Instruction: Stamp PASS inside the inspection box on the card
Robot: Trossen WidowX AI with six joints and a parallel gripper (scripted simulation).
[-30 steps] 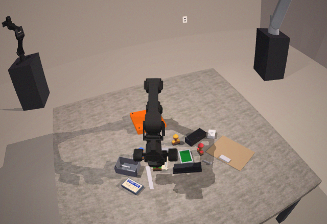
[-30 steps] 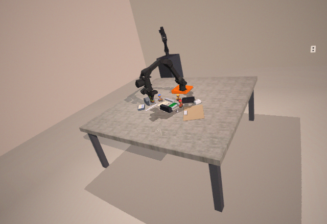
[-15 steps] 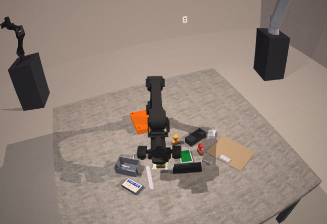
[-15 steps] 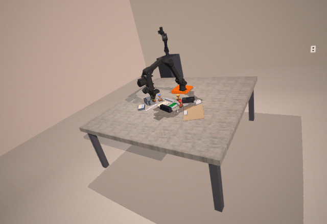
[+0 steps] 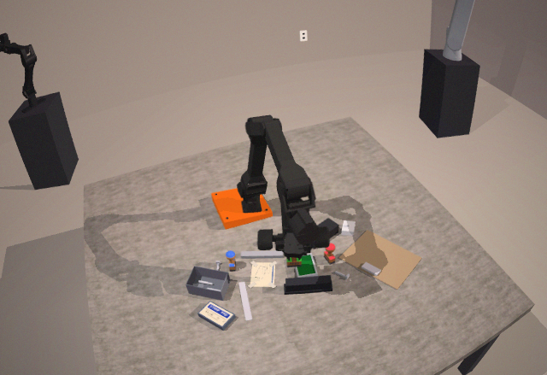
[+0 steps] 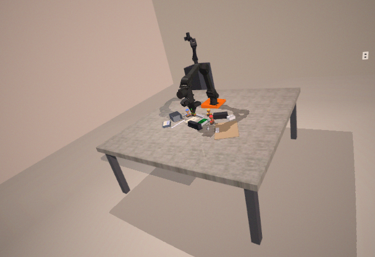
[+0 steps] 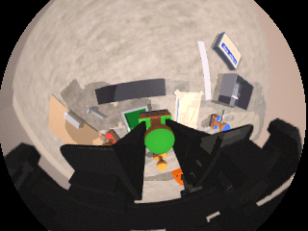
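The green ink pad is 9 cm below my gripper tip, 4 cm to the left of it and 4 cm behind it. From my gripper tip the other things lie so: cream card: 10 cm below, 9 cm to the right, 4 cm behind; green-topped stamp: right at my gripper tip; red stamp: 12 cm to the left, 8 cm below, 6 cm behind.
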